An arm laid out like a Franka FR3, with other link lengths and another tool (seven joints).
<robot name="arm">
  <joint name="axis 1" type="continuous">
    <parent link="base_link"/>
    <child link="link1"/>
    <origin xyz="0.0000 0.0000 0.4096" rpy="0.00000 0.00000 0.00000"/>
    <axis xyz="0 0 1"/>
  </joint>
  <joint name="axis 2" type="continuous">
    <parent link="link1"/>
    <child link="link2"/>
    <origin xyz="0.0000 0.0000 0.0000" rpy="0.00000 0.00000 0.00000"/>
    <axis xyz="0 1 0"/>
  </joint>
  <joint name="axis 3" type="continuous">
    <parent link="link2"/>
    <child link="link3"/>
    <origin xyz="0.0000 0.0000 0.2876" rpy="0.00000 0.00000 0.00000"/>
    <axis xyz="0 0 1"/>
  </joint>
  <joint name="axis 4" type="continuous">
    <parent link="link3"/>
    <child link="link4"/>
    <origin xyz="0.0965 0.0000 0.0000" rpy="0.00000 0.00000 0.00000"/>
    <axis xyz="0 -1 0"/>
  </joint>
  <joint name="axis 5" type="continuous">
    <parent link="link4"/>
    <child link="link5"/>
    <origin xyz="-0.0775 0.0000 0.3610" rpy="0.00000 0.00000 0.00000"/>
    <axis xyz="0 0 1"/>
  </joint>
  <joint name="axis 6" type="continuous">
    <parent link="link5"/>
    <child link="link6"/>
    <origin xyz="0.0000 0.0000 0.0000" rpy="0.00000 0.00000 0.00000"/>
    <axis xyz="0 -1 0"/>
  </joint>
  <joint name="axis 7" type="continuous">
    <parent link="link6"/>
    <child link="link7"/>
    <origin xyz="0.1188 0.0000 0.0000" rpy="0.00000 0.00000 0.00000"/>
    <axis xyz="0 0 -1"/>
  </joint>
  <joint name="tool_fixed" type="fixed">
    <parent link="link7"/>
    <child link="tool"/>
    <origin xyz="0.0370 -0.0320 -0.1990" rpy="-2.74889 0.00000 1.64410"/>
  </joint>
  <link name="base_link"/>
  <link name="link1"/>
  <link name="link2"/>
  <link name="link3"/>
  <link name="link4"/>
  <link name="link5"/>
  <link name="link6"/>
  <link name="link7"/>
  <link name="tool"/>
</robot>
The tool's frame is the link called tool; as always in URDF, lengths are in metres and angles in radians. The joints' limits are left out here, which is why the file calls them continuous.
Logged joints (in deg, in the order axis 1, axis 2, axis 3, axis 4, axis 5, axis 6, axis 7), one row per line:
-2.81, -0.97, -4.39, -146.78, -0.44, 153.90, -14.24
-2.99, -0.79, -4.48, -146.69, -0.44, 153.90, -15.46
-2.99, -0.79, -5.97, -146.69, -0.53, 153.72, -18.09
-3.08, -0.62, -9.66, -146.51, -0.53, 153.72, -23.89
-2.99, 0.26, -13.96, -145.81, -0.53, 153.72, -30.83
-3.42, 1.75, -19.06, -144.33, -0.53, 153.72, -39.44
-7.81, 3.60, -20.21, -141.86, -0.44, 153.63, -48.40
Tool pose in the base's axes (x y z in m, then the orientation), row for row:
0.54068, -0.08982, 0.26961, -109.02, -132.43, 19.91
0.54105, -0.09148, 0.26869, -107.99, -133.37, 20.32
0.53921, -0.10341, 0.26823, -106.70, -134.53, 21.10
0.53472, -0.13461, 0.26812, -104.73, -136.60, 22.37
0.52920, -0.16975, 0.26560, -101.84, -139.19, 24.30
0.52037, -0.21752, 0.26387, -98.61, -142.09, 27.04
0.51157, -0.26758, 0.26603, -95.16, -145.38, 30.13
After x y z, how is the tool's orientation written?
As a rotation vector, in degrees.
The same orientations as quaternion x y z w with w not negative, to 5 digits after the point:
-0.63004, -0.76533, 0.11506, 0.06381
-0.62369, -0.77027, 0.11736, 0.06273
-0.61562, -0.77619, 0.12174, 0.06106
-0.60242, -0.78574, 0.12868, 0.05604
-0.58395, -0.79812, 0.13934, 0.05084
-0.56278, -0.81093, 0.15432, 0.04313
-0.53934, -0.82397, 0.17077, 0.03187

